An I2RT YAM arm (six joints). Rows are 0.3 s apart.
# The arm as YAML. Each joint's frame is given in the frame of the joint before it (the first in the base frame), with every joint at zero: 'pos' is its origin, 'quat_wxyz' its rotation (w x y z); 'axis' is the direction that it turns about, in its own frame. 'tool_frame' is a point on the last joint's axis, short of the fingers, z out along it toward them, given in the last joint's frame.
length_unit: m
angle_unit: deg
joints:
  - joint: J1
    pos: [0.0, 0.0, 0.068]
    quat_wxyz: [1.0, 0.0, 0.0, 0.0]
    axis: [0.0, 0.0, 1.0]
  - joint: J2
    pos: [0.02, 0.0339, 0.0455]
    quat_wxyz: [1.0, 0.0, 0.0, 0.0]
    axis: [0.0, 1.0, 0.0]
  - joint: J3
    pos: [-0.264, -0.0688, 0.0]
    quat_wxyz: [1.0, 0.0, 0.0, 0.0]
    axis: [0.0, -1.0, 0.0]
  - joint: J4
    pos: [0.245, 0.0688, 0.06]
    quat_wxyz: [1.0, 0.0, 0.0, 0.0]
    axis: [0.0, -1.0, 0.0]
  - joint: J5
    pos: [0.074, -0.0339, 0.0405]
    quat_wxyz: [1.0, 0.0, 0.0, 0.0]
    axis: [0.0, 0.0, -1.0]
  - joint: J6
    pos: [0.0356, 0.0, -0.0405]
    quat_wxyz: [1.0, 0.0, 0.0, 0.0]
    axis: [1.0, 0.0, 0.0]
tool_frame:
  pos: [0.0, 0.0, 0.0]
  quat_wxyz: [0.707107, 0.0, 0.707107, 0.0]
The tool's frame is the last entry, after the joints.
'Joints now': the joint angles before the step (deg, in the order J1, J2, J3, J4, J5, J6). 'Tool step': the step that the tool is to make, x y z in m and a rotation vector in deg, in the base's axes. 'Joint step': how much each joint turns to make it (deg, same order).
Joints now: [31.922 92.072 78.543 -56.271 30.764 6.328]
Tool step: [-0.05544 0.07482 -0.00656 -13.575 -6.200 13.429]
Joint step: [18.098 2.011 -0.087 -2.055 14.994 -0.132]
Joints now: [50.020 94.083 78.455 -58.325 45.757 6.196]
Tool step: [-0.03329 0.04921 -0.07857 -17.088 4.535 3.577]
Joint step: [10.207 14.951 -0.020 -8.678 6.514 9.246]
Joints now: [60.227 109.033 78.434 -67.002 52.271 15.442]
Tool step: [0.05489 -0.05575 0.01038 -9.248 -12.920 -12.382]
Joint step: [-12.525 -0.153 -0.001 -4.676 15.649 5.309]
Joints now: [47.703 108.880 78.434 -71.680 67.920 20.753]
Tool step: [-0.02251 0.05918 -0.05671 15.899 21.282 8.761]
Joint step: [7.562 7.126 -0.023 14.034 -26.097 -9.180]
